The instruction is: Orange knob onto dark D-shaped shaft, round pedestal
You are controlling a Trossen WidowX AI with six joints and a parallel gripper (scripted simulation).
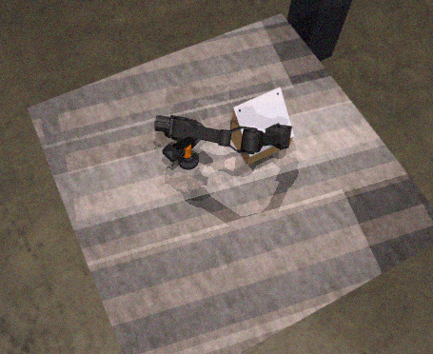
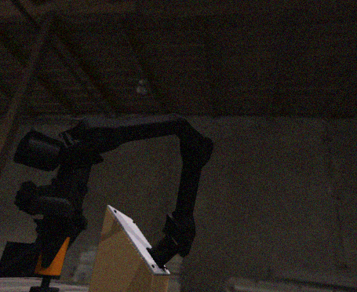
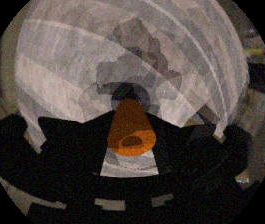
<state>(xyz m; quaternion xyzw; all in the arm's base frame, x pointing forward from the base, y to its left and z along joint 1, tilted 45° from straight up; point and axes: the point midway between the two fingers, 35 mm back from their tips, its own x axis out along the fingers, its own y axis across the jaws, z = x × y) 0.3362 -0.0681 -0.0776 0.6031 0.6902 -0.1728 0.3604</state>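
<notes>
Right now the orange knob is 20 mm above my gripper tip. From my gripper tip the other things lie so: dark pedestal (10 mm behind, 40 mm below).
</notes>
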